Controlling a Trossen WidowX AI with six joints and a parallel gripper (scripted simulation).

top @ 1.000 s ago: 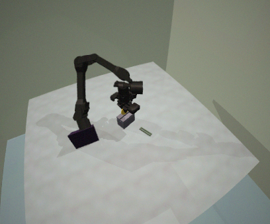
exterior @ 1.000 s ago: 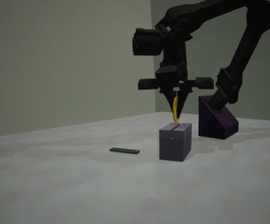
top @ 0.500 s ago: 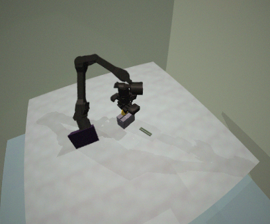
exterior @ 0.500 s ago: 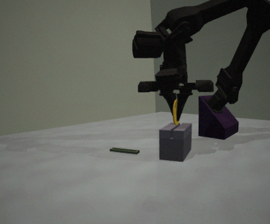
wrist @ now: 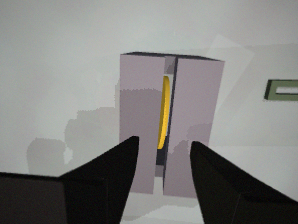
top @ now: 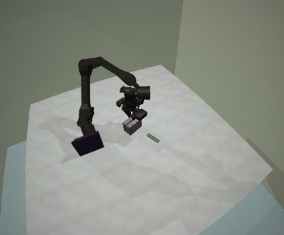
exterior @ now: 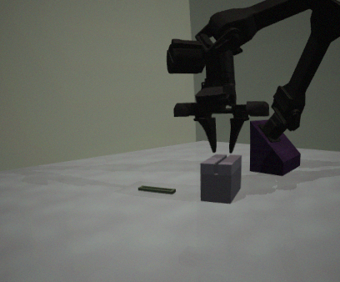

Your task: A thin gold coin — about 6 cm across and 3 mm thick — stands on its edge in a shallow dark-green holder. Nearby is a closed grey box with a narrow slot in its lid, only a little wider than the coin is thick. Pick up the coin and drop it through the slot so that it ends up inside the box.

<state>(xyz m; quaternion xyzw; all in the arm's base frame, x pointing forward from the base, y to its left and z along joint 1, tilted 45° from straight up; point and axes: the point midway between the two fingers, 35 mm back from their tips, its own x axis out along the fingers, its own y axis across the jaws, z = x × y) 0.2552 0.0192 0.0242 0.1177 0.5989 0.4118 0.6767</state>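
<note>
Now: the gold coin 6 cm below my gripper tip.
</note>
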